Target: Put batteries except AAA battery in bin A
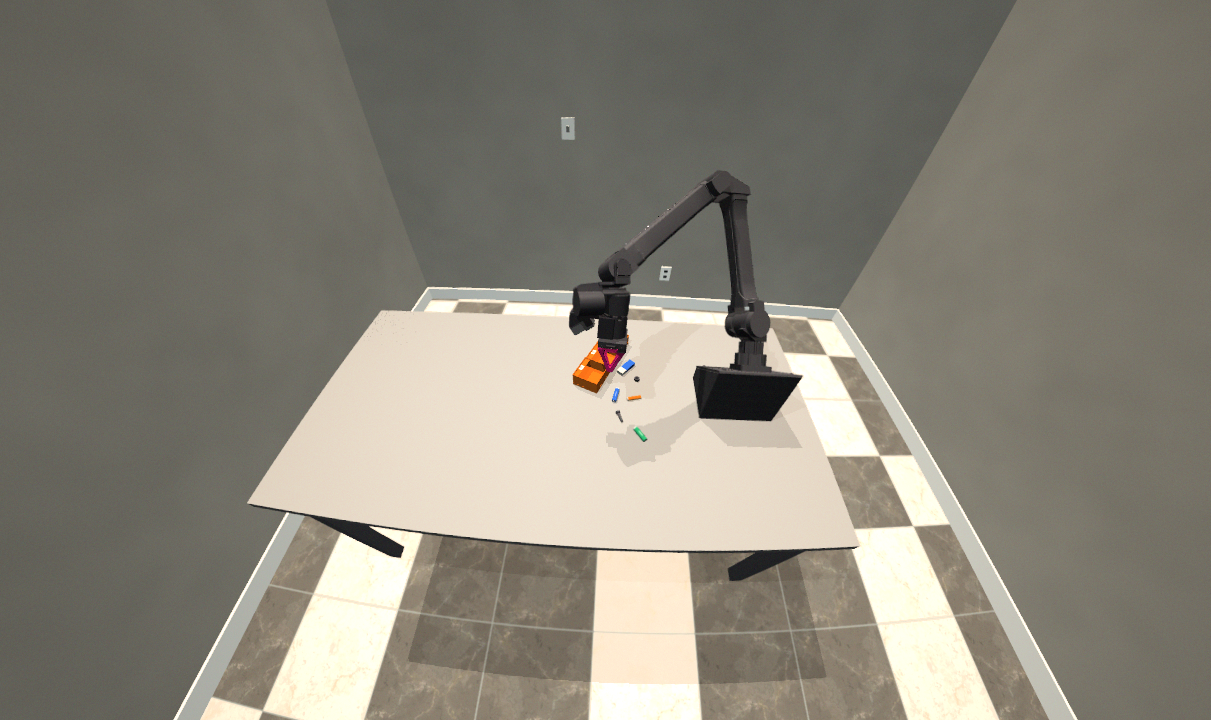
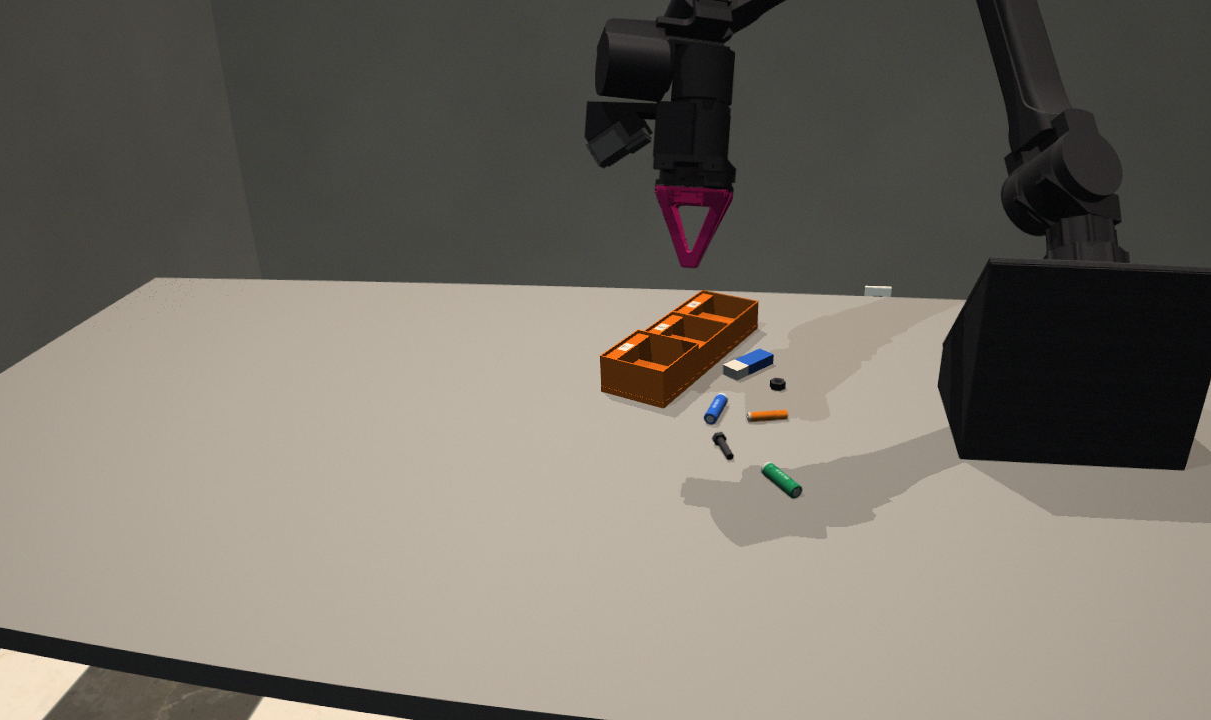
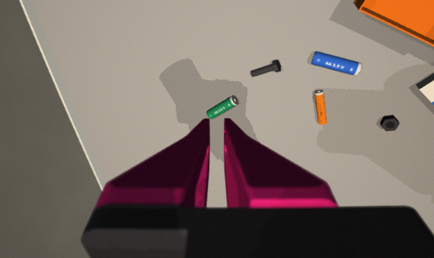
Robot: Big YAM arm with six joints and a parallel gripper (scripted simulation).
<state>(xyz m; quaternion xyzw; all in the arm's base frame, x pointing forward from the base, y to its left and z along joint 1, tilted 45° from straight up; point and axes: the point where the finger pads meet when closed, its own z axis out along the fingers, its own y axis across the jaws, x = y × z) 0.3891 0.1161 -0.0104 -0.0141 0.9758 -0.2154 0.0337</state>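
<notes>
Right now my hand is 40 mm short of the orange bin row, 200 mm to the left of it and 180 mm above it. Round my hand: black bolt 40 mm behind, 10 mm to the left, 200 mm below; then blue battery 20 mm behind, 70 mm to the right, 200 mm below; then thin orange battery 80 mm behind, 60 mm to the right, 200 mm below.
</notes>
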